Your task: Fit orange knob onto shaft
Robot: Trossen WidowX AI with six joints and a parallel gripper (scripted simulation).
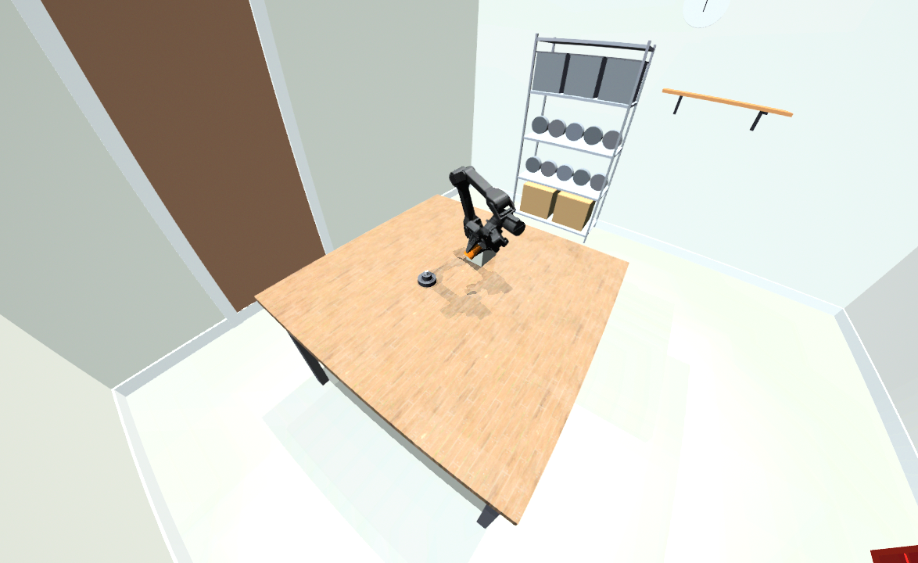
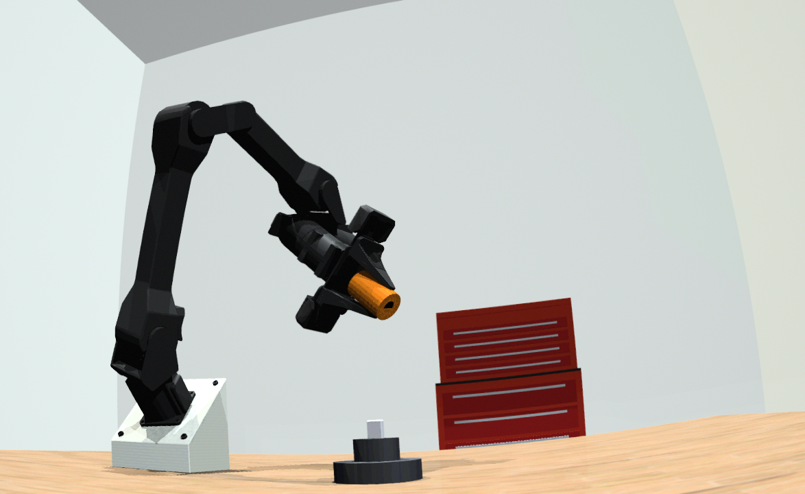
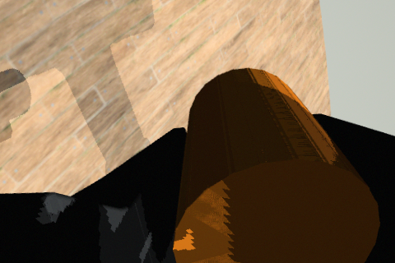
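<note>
Now: gripper tip 20 mm below the orange knob, 20 mm past it and 10 mm to the right of it. Also, from my gripper tip: dark round pedestal: 200 mm to the right, 190 mm below, 30 mm ahead.
</note>
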